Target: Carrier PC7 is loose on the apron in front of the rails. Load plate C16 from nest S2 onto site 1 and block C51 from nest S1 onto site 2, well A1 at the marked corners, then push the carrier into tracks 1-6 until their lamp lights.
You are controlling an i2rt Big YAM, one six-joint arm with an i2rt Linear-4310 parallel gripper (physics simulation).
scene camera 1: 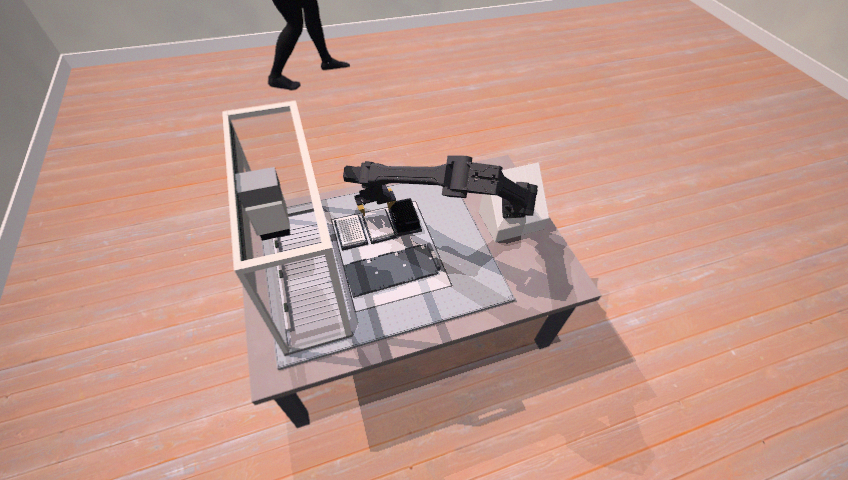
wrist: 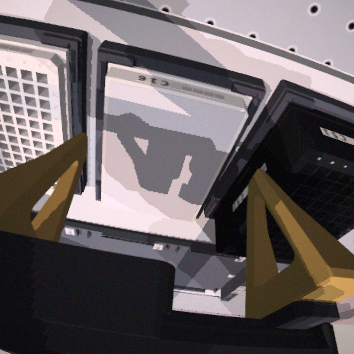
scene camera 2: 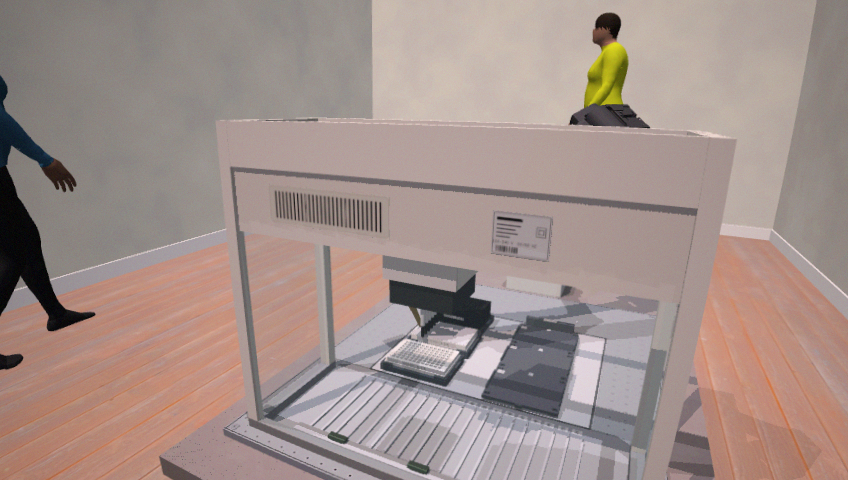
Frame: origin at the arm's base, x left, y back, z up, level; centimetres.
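Seen in the pictures: gripper, fingertip midpoint: (scene camera 1: 376,211) (wrist: 172,158).
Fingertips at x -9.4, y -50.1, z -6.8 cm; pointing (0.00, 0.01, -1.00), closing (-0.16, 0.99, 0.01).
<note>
Offsets run from my fingertips to a thing's top centre. "*": to the spot under its first point.
My gripper (scene camera 1: 376,208) (wrist: 172,158) is open and empty above the nests. In the wrist view its two yellow fingers stand on either side of clear plate C16 @(dx +3.6, dy +0.2, dz -2.5 cm) (scene camera 1: 379,224) (scene camera 2: 455,334) (wrist: 165,150), which lies flat in the middle nest, its label upside down. The left fingertip shows by the edge of the neighbouring nest, the right one in front of black block C51 @(dx +1.9, dy +10.6, dz +0.3 cm) (scene camera 1: 406,215) (scene camera 2: 476,312) (wrist: 310,165) in its own nest. Dark carrier PC7 @(dx +24.0, dy +2.2, dz -2.1 cm) (scene camera 1: 392,270) (scene camera 2: 532,368) (wrist: 195,270) lies flat beside the nest row. The height of the fingertips over the plate is hard to tell.
A white well plate @(dx +4.8, dy -10.6, dz -2.5 cm) (scene camera 1: 349,230) (scene camera 2: 422,355) (wrist: 25,110) sits in the third nest, nearest the rails. The ribbed rail deck (scene camera 1: 309,297) (scene camera 2: 380,410) lies under an open frame enclosure (scene camera 1: 309,172) (scene camera 2: 446,154). A grey box unit @(* dx +21.6, dy -31.5, dz +40.9 cm) (scene camera 1: 258,184) hangs inside the enclosure.
</note>
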